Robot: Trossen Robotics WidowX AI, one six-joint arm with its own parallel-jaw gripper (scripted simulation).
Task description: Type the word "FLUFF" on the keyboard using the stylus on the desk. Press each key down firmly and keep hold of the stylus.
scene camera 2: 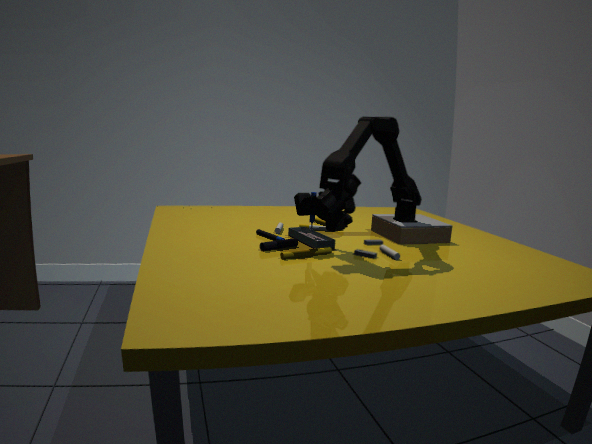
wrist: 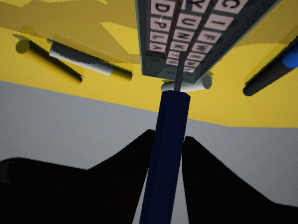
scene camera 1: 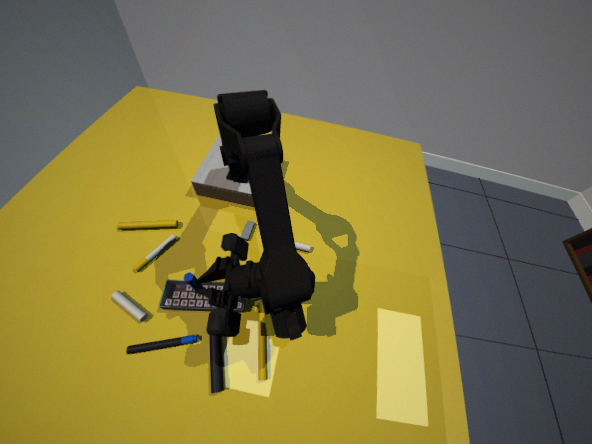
Scene:
gripper: scene camera 2 312,212; wrist 168,139; scene camera 1 197,286

